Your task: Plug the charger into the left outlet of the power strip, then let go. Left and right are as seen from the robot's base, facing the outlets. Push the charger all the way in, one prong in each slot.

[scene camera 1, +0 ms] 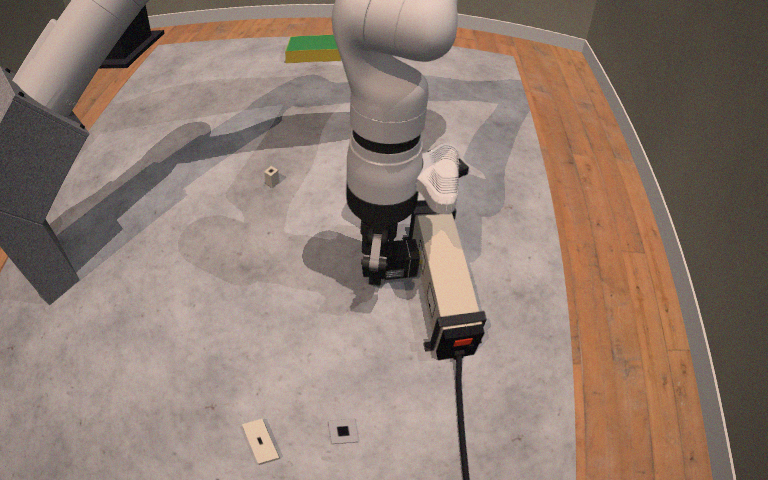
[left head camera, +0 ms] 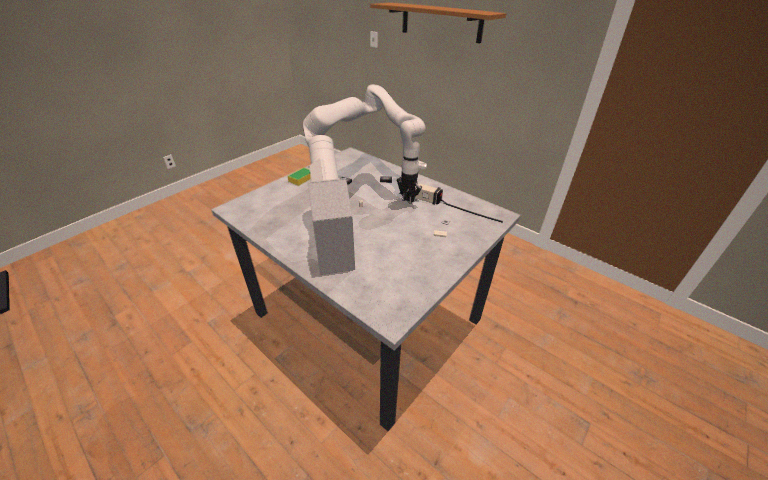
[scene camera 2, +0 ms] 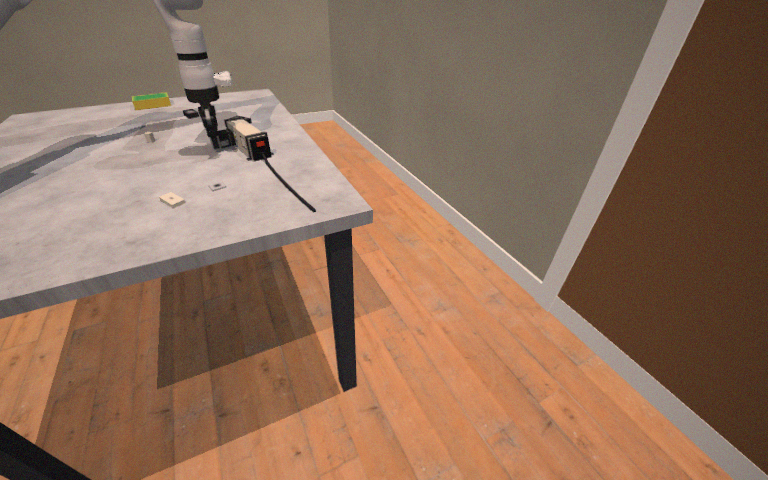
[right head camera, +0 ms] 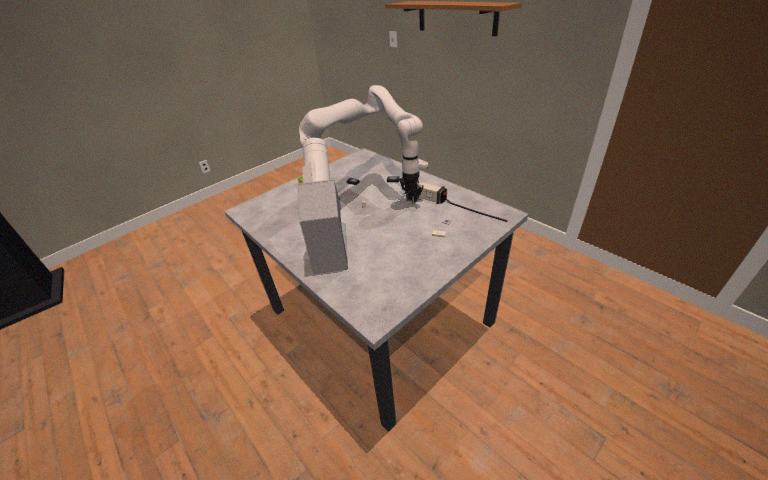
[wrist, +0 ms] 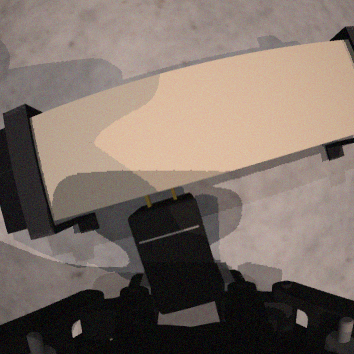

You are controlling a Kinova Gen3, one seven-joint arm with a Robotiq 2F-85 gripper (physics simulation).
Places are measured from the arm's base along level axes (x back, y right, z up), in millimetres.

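Pixels of known places: gripper, fingertip midpoint: [scene camera 1: 376, 270] [left head camera: 408, 201] [scene camera 2: 216, 147] [right head camera: 411, 200] [wrist: 185, 279]; arm's base, origin of the base link: [scene camera 1: 44, 99] [left head camera: 327, 188] [right head camera: 318, 189].
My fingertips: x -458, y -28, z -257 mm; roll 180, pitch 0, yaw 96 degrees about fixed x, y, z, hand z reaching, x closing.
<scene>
For each thing: its middle in the pictures, then the offset to it from my fingertips.
- beige power strip, body centre: [wrist: 210, 125] [scene camera 1: 444, 275] [scene camera 2: 246, 136] [right head camera: 425, 190] [left head camera: 421, 191] dy +6, dx -84, dz +23 mm
- black charger, body centre: [wrist: 171, 234] [scene camera 1: 403, 259] [scene camera 2: 226, 137] dy -10, dx -31, dz +20 mm
- beige plate, body centre: [scene camera 1: 260, 441] [scene camera 2: 172, 199] dy +266, dx +77, dz -3 mm
- grey square plate, body centre: [scene camera 1: 343, 431] [scene camera 2: 217, 186] dy +224, dx -10, dz -6 mm
- small beige block, body centre: [scene camera 1: 271, 177] [scene camera 2: 149, 137] dy -123, dx +187, dz +6 mm
- green-yellow box, body centre: [scene camera 1: 314, 48] [scene camera 2: 151, 101] [left head camera: 301, 176] dy -531, dx +255, dz +9 mm
The beige power strip [left head camera: 426, 194] [right head camera: 432, 193] [scene camera 1: 450, 266] [scene camera 2: 243, 130] [wrist: 225, 120] lies on the table with black end caps. Its right outlet [scene camera 1: 429, 300] shows in scene camera 1. My gripper [left head camera: 408, 195] [scene camera 1: 375, 268] [scene camera 2: 214, 141] [wrist: 185, 279] is shut on the black charger [scene camera 1: 403, 261] [scene camera 2: 224, 139] [wrist: 172, 245], which faces the left outlet. In the wrist view short lengths of both yellow prongs [wrist: 148, 201] [wrist: 174, 194] show between the charger and the strip, with a narrow gap. The prong tips and left outlet slots are hidden by the strip's top edge.
A black cable [scene camera 1: 461, 407] [scene camera 2: 288, 183] runs from the strip's red-switch end. A beige plate [scene camera 1: 254, 433], a grey square plate [scene camera 1: 334, 438] and a small beige block [scene camera 1: 271, 178] lie nearby. A green-yellow box [scene camera 1: 311, 54] [scene camera 2: 150, 102] and black items [right head camera: 352, 181] [right head camera: 392, 178] lie farther back.
</scene>
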